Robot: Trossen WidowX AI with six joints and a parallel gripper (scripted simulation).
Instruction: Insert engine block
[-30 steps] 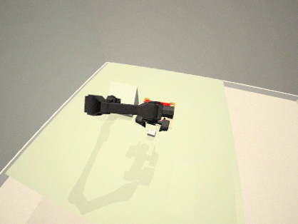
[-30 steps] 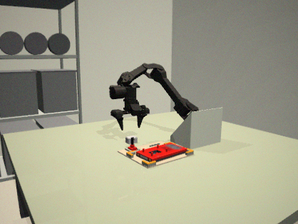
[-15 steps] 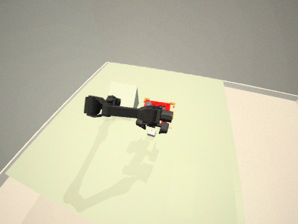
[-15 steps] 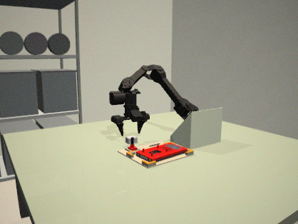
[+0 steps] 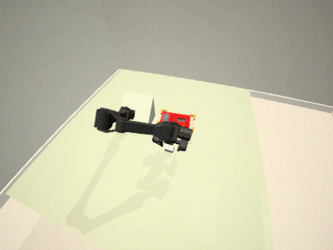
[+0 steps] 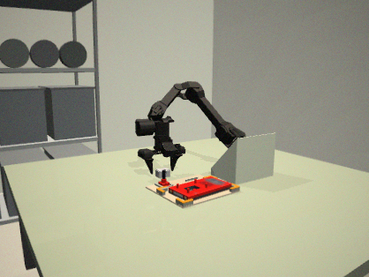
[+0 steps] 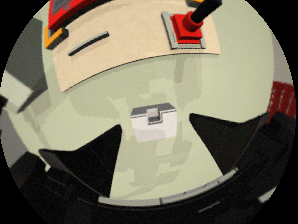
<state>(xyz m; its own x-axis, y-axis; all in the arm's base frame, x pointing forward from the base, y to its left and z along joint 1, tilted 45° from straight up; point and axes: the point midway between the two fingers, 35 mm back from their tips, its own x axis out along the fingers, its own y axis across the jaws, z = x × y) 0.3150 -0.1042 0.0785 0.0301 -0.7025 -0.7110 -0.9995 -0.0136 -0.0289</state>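
Right now my gripper tip is right at the grey engine block. Round my gripper tip: black upright peg (50 mm ahead, 110 mm to the left, 20 mm above).
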